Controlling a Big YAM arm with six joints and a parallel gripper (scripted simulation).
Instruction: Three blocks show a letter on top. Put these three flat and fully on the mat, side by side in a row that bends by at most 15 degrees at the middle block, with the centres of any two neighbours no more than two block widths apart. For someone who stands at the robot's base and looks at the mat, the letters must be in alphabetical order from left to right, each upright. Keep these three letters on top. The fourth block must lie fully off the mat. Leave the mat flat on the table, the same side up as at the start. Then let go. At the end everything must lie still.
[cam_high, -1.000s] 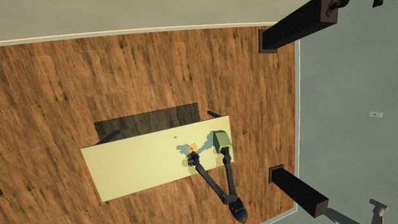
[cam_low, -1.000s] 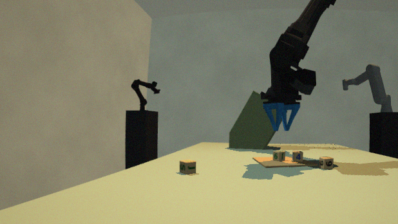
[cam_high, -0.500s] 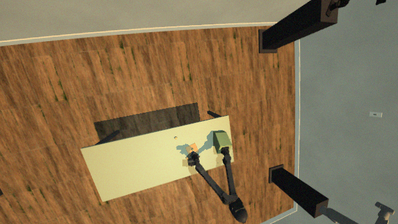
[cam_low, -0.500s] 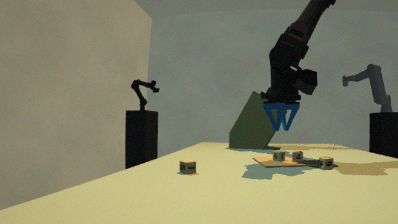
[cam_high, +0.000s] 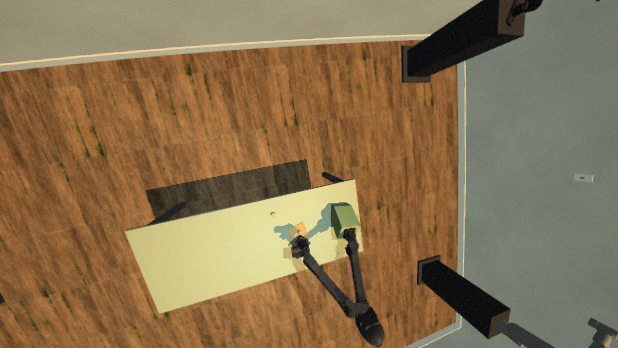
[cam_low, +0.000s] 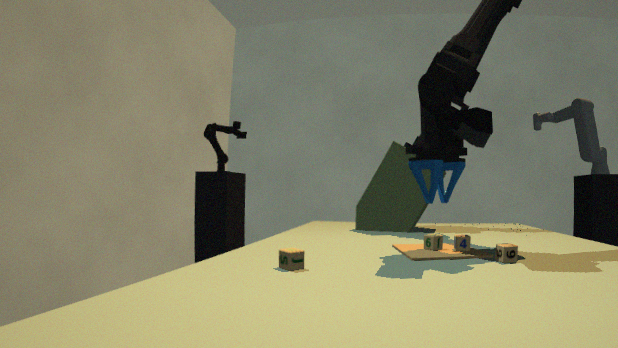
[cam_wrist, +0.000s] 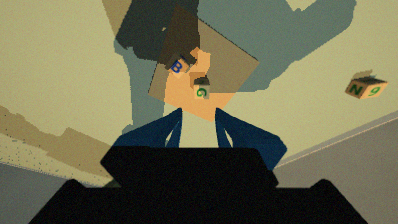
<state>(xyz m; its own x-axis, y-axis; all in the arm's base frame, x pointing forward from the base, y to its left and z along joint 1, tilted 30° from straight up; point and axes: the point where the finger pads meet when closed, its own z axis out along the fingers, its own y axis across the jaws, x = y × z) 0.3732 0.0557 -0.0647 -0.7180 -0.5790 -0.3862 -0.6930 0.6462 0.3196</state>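
Right now my hand is 1 cm short of the orange mat, 1 cm to the right of it and 9 cm above it. Also, from my hand: block: 5 cm to the left, 8 cm below.
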